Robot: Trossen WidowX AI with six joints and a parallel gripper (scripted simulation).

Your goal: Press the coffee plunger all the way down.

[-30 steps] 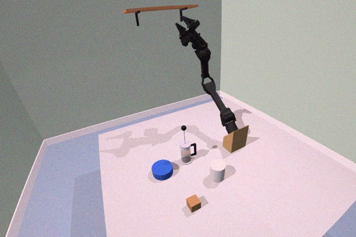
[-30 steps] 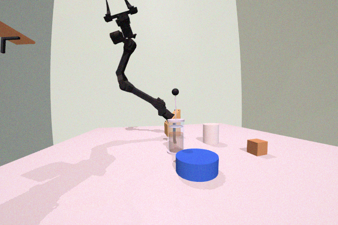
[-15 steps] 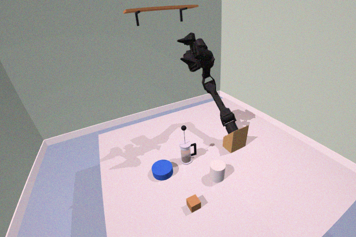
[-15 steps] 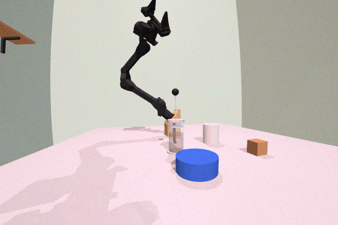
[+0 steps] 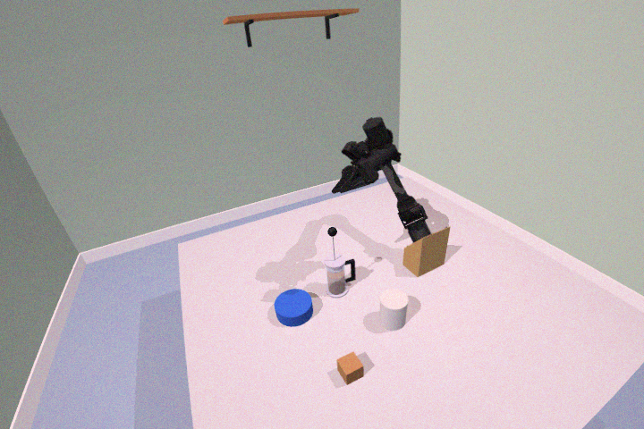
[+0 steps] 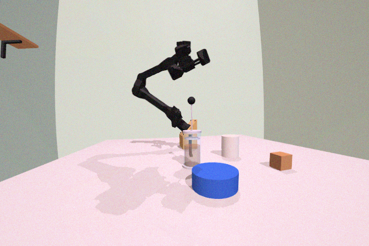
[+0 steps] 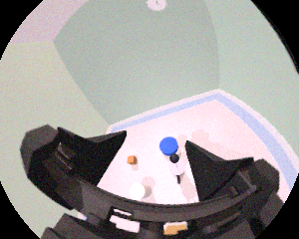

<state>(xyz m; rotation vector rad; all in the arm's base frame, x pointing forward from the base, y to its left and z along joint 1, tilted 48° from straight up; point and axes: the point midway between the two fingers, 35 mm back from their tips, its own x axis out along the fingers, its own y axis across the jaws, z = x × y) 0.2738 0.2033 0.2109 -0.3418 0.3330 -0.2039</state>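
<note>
Right now the coffee press is 10 mm to the right of my gripper tip and 260 mm below it. Round my gripper tip: blue cylinder: 180 mm ahead, 10 mm to the left, 360 mm below.
</note>
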